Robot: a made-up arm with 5 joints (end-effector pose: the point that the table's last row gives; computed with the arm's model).
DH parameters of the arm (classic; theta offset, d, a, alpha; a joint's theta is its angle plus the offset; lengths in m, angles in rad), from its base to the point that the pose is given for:
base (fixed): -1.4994 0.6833 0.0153 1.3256
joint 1: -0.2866 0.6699 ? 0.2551
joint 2: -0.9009 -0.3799 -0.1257 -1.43
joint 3: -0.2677 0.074 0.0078 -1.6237
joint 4: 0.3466 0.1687 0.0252 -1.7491
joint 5: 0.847 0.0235 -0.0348 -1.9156
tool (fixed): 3.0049 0.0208 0 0
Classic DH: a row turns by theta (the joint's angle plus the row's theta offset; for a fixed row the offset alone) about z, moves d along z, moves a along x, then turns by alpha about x.
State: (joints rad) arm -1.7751 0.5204 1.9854 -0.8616 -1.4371
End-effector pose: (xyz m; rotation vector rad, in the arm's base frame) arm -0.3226 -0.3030 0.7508 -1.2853 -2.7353 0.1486
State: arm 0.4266 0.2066 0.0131 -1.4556 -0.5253
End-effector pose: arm -0.1221 -0.0870 0.9591 -1.3100 -0.2504 1.1439
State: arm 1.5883 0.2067 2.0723 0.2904 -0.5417
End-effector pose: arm -0.4165 0.2567 0.7939 0.6294 -0.2280 2.8658
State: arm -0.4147 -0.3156 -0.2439 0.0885 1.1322
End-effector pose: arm -0.1244 -0.2517 0.7456 1.1323 0.9478 -0.1363
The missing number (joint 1, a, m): 0.1075
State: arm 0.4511 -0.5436 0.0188 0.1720 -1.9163
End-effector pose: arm -0.1472 -0.1522 0.9511 0.5413 -2.4425 0.0735
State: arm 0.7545 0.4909 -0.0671 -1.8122 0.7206
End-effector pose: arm -0.0955 -0.0209 0.9735 -2.6855 0.2334 -0.2176
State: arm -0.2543 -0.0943 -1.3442 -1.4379 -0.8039
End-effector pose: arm -0.3056 -0.2237 0.7653 0.4749 0.3524 0.7212
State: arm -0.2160 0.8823 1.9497 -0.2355 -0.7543
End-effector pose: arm -0.2879 0.0400 0.9649 0.0405 -2.0474 2.2151
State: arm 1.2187 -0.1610 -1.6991 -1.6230 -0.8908
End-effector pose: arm -0.3269 -0.0487 0.9458 -0.6644 1.0210 0.5696
